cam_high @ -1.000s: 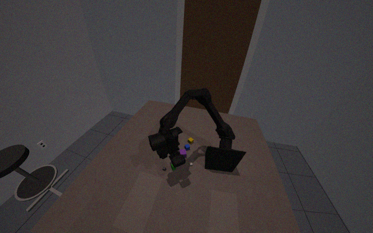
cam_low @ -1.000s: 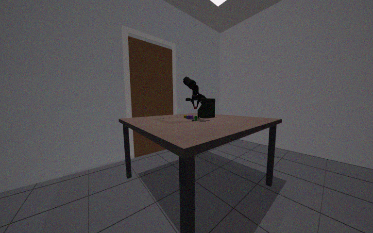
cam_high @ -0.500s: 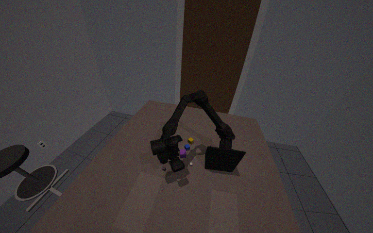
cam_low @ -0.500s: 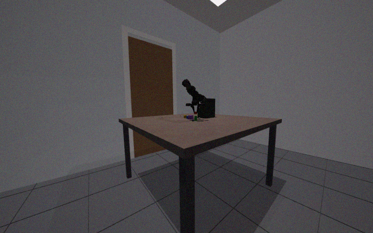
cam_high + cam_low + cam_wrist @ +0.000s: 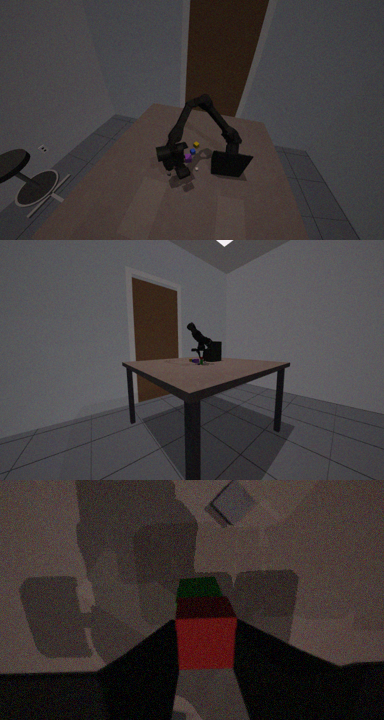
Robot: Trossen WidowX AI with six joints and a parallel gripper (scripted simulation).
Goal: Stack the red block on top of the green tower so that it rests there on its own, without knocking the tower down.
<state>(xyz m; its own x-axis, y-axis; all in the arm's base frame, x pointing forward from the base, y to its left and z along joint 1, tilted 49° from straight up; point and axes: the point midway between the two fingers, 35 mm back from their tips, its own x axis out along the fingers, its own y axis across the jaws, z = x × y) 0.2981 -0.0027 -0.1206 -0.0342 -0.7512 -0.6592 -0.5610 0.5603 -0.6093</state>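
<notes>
My gripper tip is 1 cm below the red block. Round my gripper tip: small white cube (11 cm behind, 5 cm to the right, 4 cm below); then small grey cube (6 cm ahead, 2 cm to the left, 4 cm below); then purple block (4 cm behind, 11 cm to the right, 3 cm below).
</notes>
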